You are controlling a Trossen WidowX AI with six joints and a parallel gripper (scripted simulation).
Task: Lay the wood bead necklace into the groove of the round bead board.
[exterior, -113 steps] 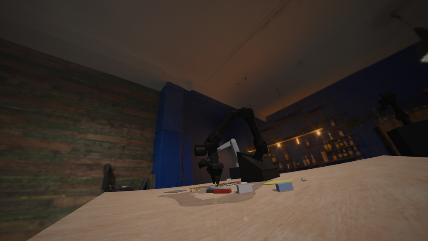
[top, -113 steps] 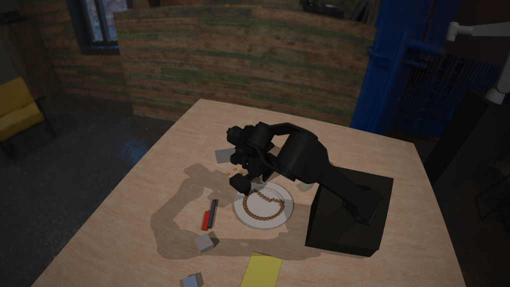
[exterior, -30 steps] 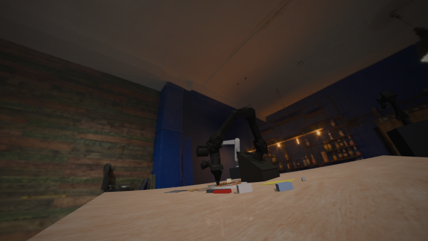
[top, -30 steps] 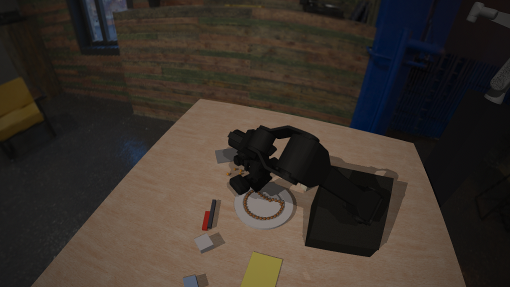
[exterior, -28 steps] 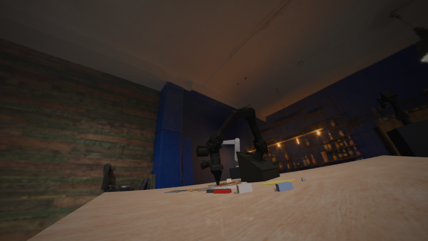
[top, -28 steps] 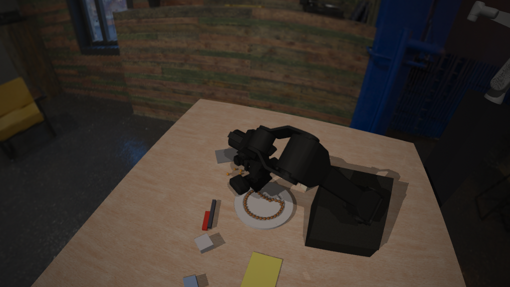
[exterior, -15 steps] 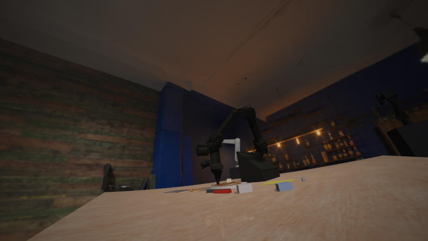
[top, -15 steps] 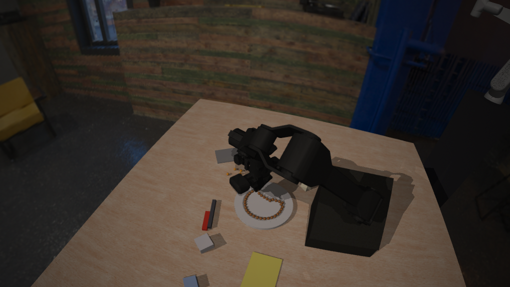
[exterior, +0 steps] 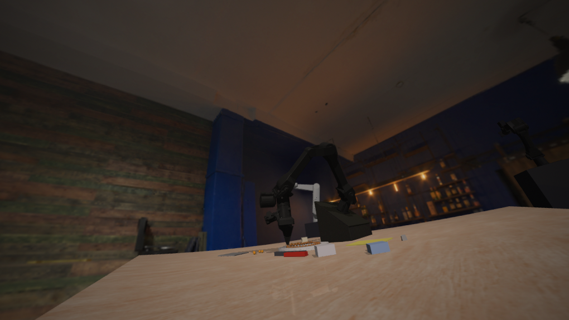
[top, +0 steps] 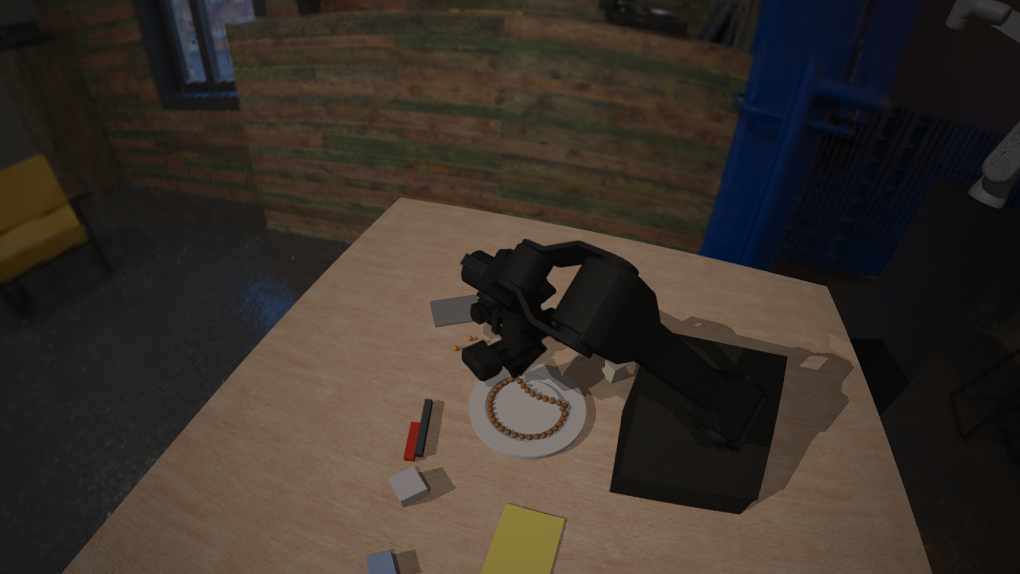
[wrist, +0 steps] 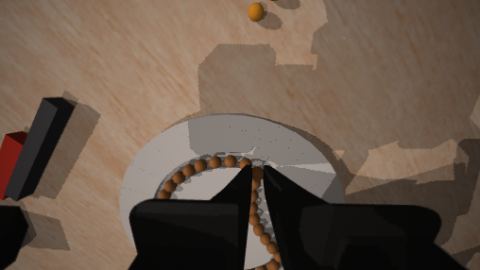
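The round white bead board lies 30 mm behind my gripper tip, 60 mm to the left of it and 10 mm below it. From my gripper tip the other things lie so: grey tile (160 mm ahead, 160 mm to the right, 20 mm below); dark bar (130 mm ahead, 160 mm to the left, 20 mm below); pale cube (170 mm behind, 60 mm to the right).
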